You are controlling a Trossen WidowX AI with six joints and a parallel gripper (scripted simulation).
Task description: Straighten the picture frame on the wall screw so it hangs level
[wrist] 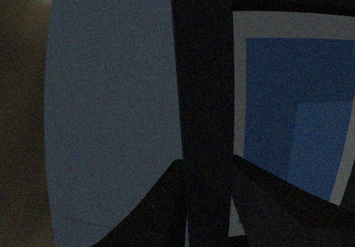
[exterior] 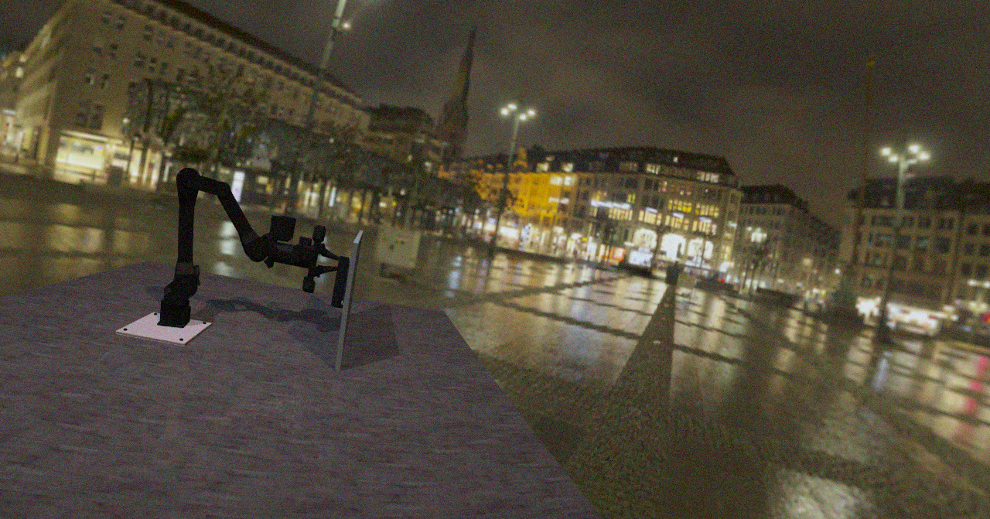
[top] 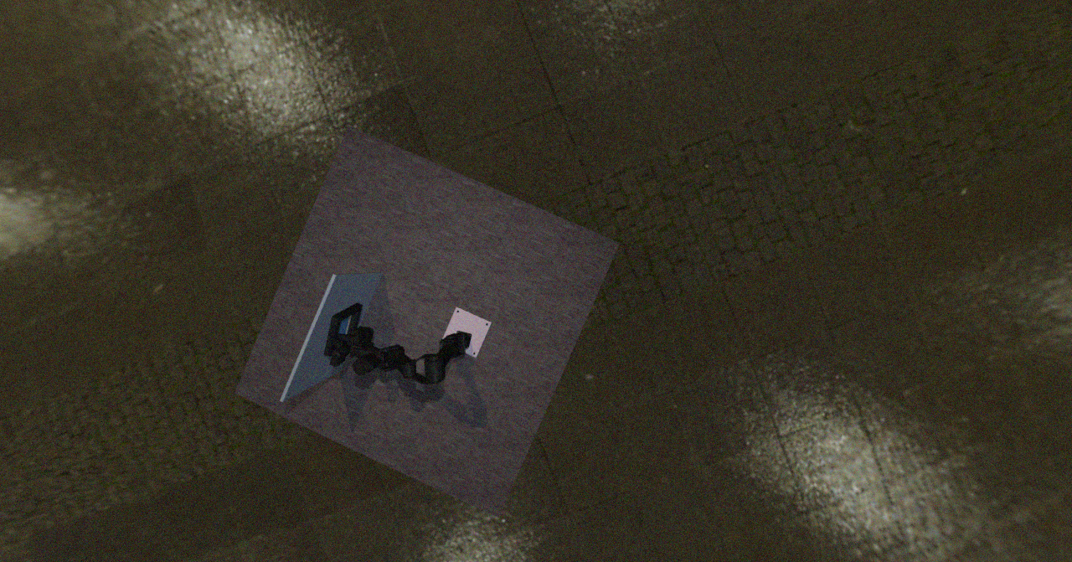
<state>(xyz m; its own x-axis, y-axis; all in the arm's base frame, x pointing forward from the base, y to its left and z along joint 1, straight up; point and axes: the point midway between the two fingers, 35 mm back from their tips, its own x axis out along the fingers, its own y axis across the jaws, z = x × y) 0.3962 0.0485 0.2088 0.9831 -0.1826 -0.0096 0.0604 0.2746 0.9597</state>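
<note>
Right now the picture frame is 10 mm ahead of my gripper tip, 20 mm to the right of it and 50 mm below it. From my gripper tip the other things lie so: wall panel (20 mm ahead, 60 mm below).
</note>
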